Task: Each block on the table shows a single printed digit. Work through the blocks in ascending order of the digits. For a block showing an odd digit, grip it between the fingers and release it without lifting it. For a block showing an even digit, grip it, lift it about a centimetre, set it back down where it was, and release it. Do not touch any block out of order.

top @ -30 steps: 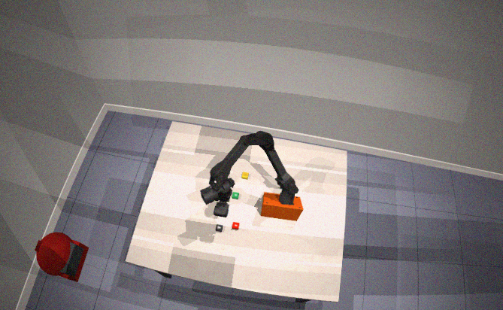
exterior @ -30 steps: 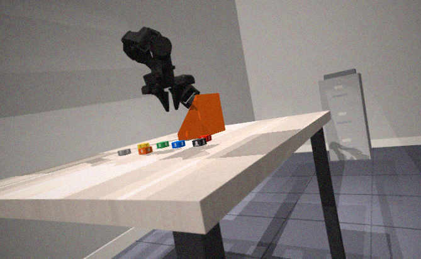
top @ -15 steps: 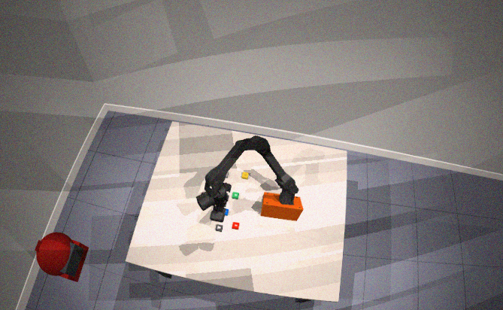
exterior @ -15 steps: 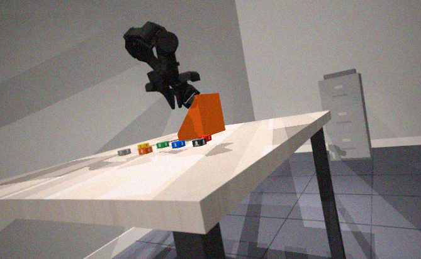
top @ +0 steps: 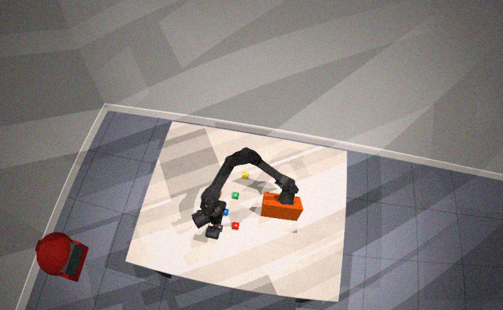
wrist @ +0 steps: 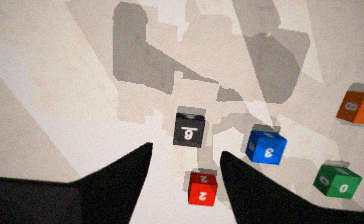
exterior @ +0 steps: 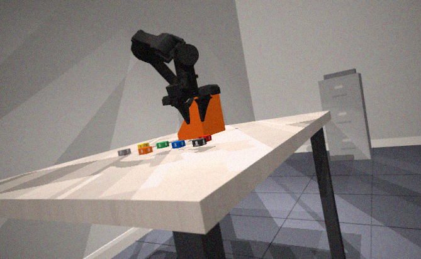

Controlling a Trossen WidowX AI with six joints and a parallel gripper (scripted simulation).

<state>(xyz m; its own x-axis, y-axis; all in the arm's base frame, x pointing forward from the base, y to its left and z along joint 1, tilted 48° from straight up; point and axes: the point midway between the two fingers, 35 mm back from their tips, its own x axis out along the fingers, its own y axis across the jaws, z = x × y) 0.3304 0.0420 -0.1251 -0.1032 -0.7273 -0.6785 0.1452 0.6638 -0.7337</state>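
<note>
Right now my gripper tip is 1 cm past the black block and 6 cm above it. The rest, counted from my gripper tip: red block: 9 cm behind, 2 cm to the right, 6 cm below; then orange block: 2 cm ahead, 20 cm to the right, 6 cm below; then blue block: 3 cm behind, 9 cm to the right, 6 cm below.
</note>
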